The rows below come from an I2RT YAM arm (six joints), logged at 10 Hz.
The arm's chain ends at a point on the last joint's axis. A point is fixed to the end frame.
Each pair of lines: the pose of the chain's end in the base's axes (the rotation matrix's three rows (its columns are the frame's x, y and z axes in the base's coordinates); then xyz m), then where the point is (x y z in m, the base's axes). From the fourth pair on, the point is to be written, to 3 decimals.
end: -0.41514, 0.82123, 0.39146; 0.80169, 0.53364, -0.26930; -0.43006, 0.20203, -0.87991; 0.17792, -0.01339, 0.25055
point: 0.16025 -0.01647 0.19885
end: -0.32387, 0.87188, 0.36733; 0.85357, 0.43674, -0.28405; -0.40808, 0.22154, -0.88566; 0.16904, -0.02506, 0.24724
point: 0.15154 -0.02474 0.19539
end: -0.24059, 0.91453, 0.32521; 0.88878, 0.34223, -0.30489; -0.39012, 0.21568, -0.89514; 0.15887, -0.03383, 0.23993
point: 0.14084 -0.03086 0.18835
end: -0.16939, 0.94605, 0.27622; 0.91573, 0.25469, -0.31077; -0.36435, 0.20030, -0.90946; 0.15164, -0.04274, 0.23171
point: 0.133 -0.037 0.181
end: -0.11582, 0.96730, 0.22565; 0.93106, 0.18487, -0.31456; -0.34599, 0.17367, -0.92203; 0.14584, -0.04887, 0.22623
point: 0.126 -0.041 0.176
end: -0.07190, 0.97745, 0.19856; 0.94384, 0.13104, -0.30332; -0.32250, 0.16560, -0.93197; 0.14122, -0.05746, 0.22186
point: 0.121 -0.047 0.172
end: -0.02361, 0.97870, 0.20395; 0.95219, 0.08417, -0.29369; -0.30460, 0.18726, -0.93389; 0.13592, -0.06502, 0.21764
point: 0.117 -0.053 0.168
